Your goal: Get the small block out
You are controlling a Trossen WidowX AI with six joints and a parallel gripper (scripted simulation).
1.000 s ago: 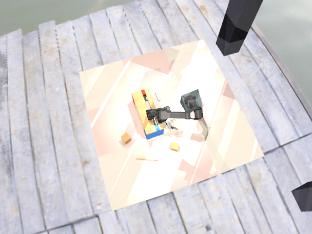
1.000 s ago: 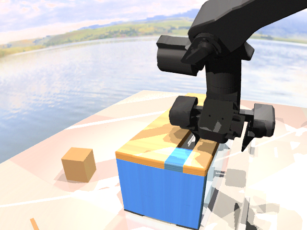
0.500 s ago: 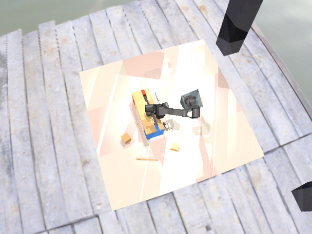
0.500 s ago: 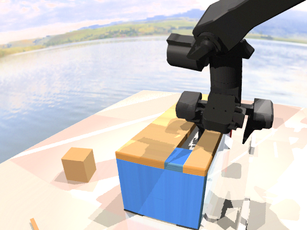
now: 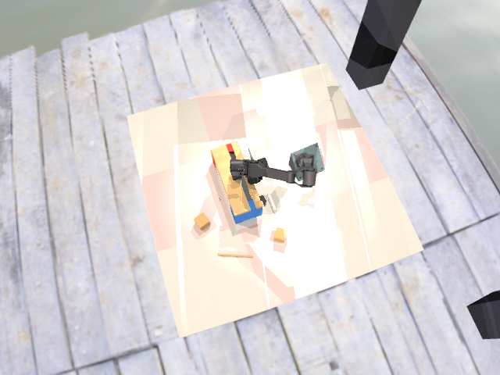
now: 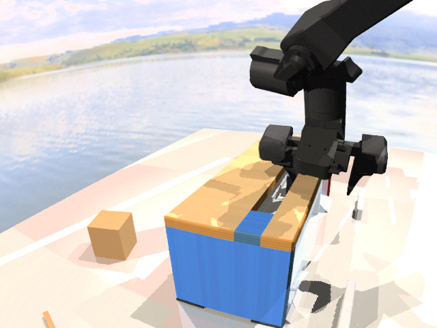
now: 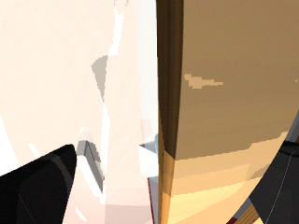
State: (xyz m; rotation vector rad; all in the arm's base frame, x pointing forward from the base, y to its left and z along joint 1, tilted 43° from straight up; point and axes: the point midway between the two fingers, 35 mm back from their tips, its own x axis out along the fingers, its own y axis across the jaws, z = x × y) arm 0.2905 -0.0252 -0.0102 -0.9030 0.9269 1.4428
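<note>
The dark grey block is 5 cm ahead of my gripper tip and 2 cm to the right of it. Also, from my gripper tip: box (3 cm ahead, 3 cm to the left, 2 cm below); then thin wooden stick (20 cm ahead, 38 cm to the left, 8 cm below).
</note>
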